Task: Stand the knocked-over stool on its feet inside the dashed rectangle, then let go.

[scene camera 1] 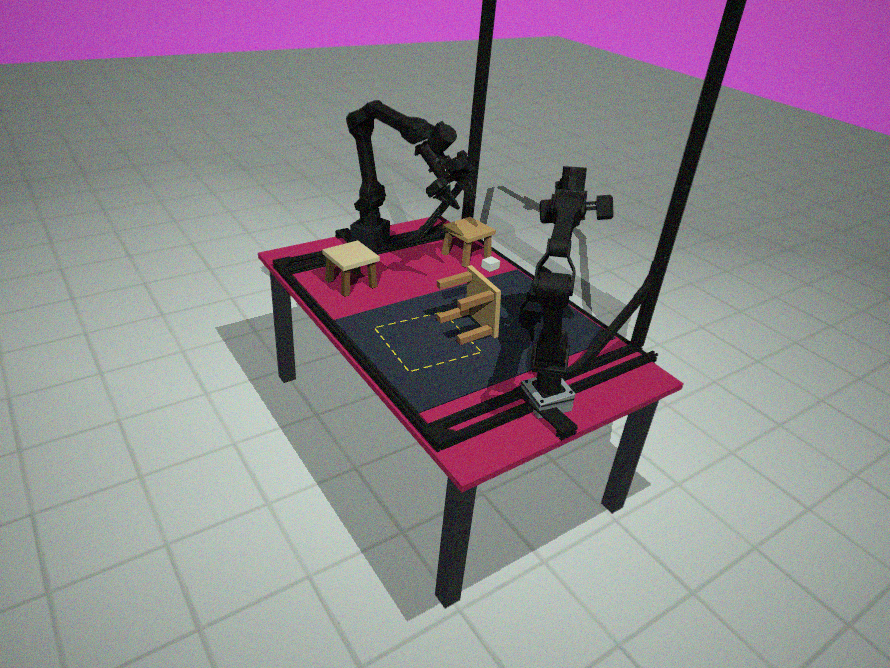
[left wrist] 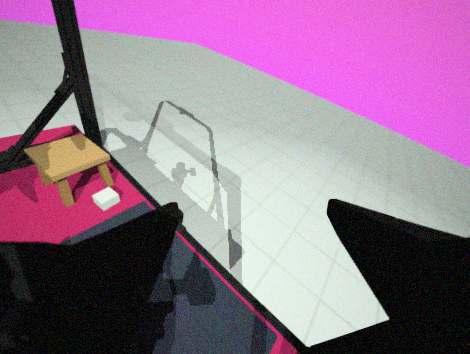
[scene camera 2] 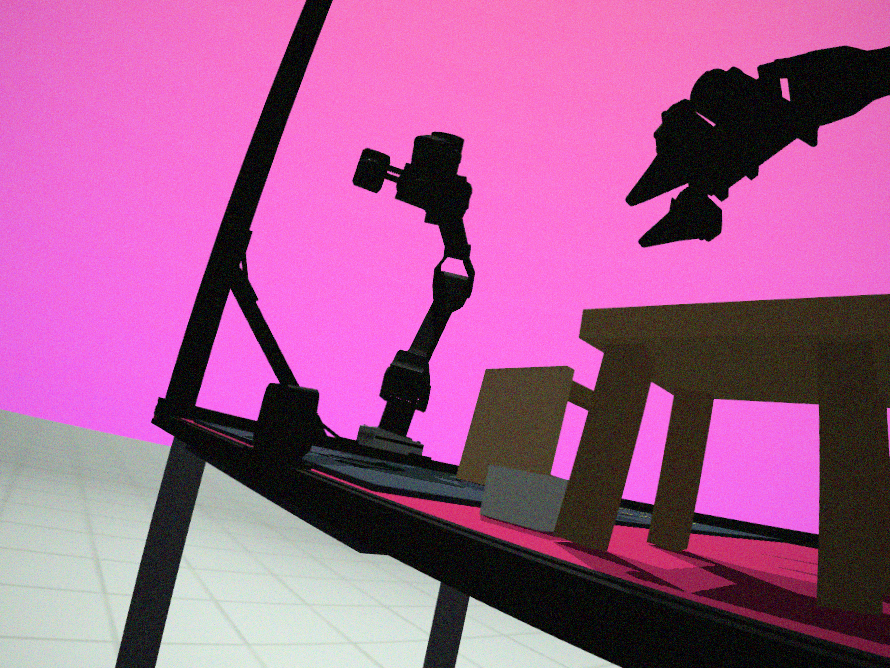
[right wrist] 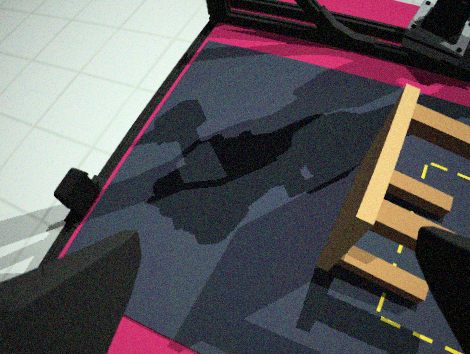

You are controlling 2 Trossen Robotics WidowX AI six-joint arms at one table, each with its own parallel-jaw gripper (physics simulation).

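Seen in the pictures: left gripper, between the fingertips: (left wrist: 253, 208) (scene camera 2: 385, 173); right gripper, between the fingertips: (scene camera 1: 467, 203) (scene camera 2: 634, 225) (right wrist: 279, 243); left arm's base, origin of its link: (scene camera 1: 548, 387) (scene camera 2: 391, 434) (right wrist: 442, 25); right arm's base, origin of its link: (scene camera 1: 370, 222).
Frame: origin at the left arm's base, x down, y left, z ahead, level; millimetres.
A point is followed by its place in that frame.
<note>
The knocked-over stool (scene camera 1: 487, 302) @[x -54, y 20, z 338 mm] (scene camera 2: 516, 424) @[x -36, y 10, z 392 mm] (right wrist: 391, 155) @[x -113, y 25, z 385 mm] lies on its side on the dark mat. Its seat stands on edge and its legs point left in scene camera 1, the lower ones reaching over the edge of the dashed rectangle (scene camera 1: 409, 371) (right wrist: 422, 337). My right gripper (scene camera 1: 463, 195) @[x -264, y 11, z 553 mm] (scene camera 2: 634, 222) @[x -264, y 11, z 553 mm] (right wrist: 279, 243) @[x -264, y 11, z 553 mm] is open and empty, high above the table's far side, apart from the stool; the stool shows by its right-hand finger in the right wrist view. My left gripper (scene camera 1: 575, 207) @[x -330, y -214, z 309 mm] (scene camera 2: 413, 181) (left wrist: 253, 208) @[x -330, y -214, z 309 mm] is open and empty, raised high and facing over the table edge.
A standing brown stool (scene camera 1: 468, 230) @[x -60, y -113, z 777 mm] (scene camera 2: 733, 323) @[x -51, y -186, z 826 mm] (left wrist: 75, 157) @[x -61, y -137, z 771 mm] and a white block (scene camera 1: 491, 264) @[x 24, y -163, z 674 mm] (scene camera 2: 521, 496) @[x 36, y -193, z 711 mm] (left wrist: 106, 198) @[x 22, y -172, z 685 mm] are beyond the mat (scene camera 1: 424, 395) @[x 47, y 292, z 112 mm]. A pale-topped stool (scene camera 1: 350, 255) @[x -60, y 325, z 697 mm] stands at the left in scene camera 1. Black posts (scene camera 1: 483, 93) @[x -467, y -209, z 965 mm] (scene camera 2: 251, 194) @[x -299, y -370, z 141 mm] (left wrist: 75, 65) @[x -219, y -197, z 964 mm] rise along one table side.
</note>
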